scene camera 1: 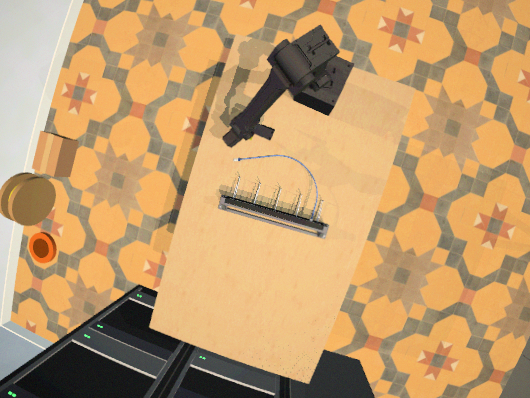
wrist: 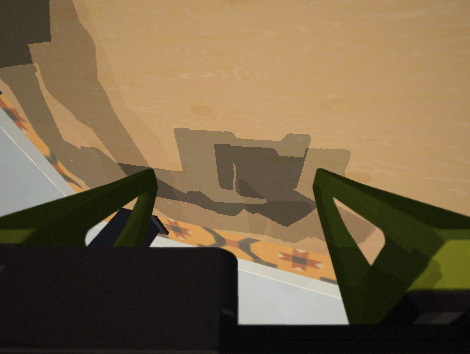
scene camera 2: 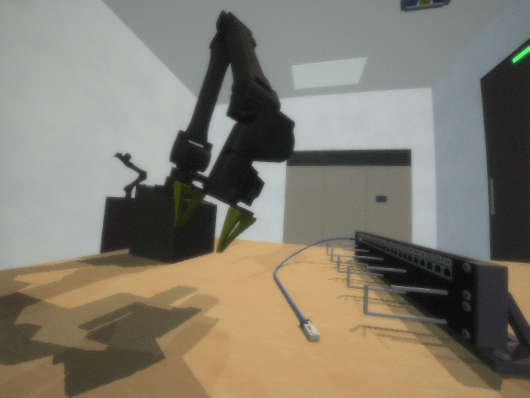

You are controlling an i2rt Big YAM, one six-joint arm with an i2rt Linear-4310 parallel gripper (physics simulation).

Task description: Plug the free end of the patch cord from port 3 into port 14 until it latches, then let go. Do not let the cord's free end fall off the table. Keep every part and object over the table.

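Places are measured from the arm's base along level axes (x right, y ahead, z up), in millimetres.
Pixels of known places: gripper, between the fingertips: (wrist: 235, 177) (scene camera 2: 196, 239).
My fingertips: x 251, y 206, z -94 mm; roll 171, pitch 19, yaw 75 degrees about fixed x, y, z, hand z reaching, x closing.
Note:
Ahead of a thing's pixels: the offset from my fingertips to its middle. Level surfaces: height alone.
The blue patch cord (scene camera 1: 300, 164) (scene camera 2: 281, 287) curves over the table from the right end of the patch panel {dx -175, dy +364, dz -45 mm} (scene camera 1: 275, 211) (scene camera 2: 405, 280) in the first scene view. Its free end, a clear plug {dx +52, dy +182, dz -90 mm} (scene camera 1: 237, 159) (scene camera 2: 310, 331), lies on the table in front of the panel's other end. The port numbers are too small to read. My gripper (scene camera 2: 199, 240) (wrist: 235, 177) is open and empty, above the table. In the first scene view its fingers are mostly hidden under the arm, on the robot-base side of the plug. Cord and plug do not show in the wrist view.
Several wire cable guides (scene camera 1: 257, 191) (scene camera 2: 366, 300) stick out of the panel's front, beside the cord. The table's {dz -96 mm} (scene camera 1: 240, 280) (scene camera 2: 240, 360) long left edge runs near the arm's wrist in the first scene view. The arm's black base (scene camera 1: 327, 90) (scene camera 2: 172, 225) stands at the table's far end.

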